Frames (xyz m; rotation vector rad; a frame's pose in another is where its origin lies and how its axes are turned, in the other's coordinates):
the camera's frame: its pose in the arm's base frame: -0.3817 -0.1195 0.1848 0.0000 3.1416 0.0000
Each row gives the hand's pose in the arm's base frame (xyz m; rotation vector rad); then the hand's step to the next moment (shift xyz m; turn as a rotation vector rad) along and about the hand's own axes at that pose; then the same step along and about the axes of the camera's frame.
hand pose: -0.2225 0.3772 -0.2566 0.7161 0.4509 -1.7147
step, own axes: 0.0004 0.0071 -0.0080 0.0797 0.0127 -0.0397
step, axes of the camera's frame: -0.0086 0.0029 0.0057 -0.0094 -0.0360 0.0819
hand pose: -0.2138 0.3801 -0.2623 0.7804 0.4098 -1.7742
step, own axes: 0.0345 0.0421 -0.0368 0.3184 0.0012 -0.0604
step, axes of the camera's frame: -0.0443 -0.0158 0.0459 0.0384 -0.1881 0.2611
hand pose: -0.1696 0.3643 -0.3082 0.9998 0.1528 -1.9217
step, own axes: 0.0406 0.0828 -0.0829 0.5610 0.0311 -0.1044
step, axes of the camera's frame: -0.1032 -0.0342 0.0596 0.0462 -0.3486 0.4505
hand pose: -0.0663 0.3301 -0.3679 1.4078 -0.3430 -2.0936
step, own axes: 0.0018 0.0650 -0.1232 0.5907 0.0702 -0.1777
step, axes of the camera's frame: -0.1323 -0.0395 0.0183 -0.0250 -0.3895 0.4828
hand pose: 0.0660 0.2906 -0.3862 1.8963 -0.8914 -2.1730
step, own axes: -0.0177 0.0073 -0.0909 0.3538 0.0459 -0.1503
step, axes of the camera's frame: -0.0868 -0.0294 -0.0153 -0.0550 -0.2516 0.2890
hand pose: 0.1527 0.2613 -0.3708 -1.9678 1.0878 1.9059
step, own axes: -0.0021 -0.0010 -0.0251 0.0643 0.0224 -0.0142
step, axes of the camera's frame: -0.0205 -0.0136 -0.0054 0.0089 -0.0478 0.0497
